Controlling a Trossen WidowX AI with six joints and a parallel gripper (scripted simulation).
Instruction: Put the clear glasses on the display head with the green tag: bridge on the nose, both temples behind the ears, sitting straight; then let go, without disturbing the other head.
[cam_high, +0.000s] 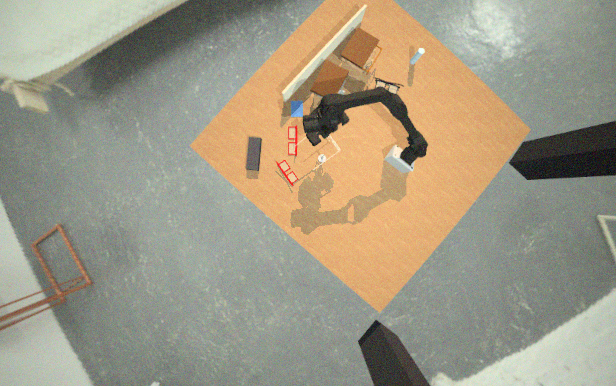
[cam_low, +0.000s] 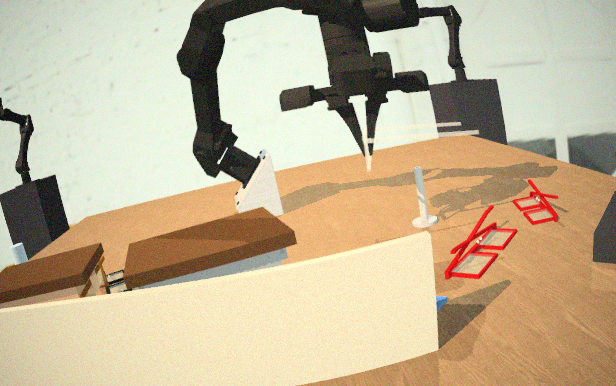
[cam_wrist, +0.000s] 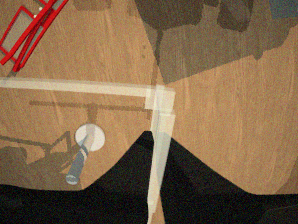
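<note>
My gripper tip is 60 mm past the grey stand, 80 mm to the right of it and 100 mm above it. Also, from my gripper tip: blue tag: 200 mm ahead, 40 mm to the right, 120 mm below; dark block: 220 mm ahead, 280 mm to the left, 110 mm below; cream wall panel: 250 mm ahead, 330 mm to the right, 70 mm below.
</note>
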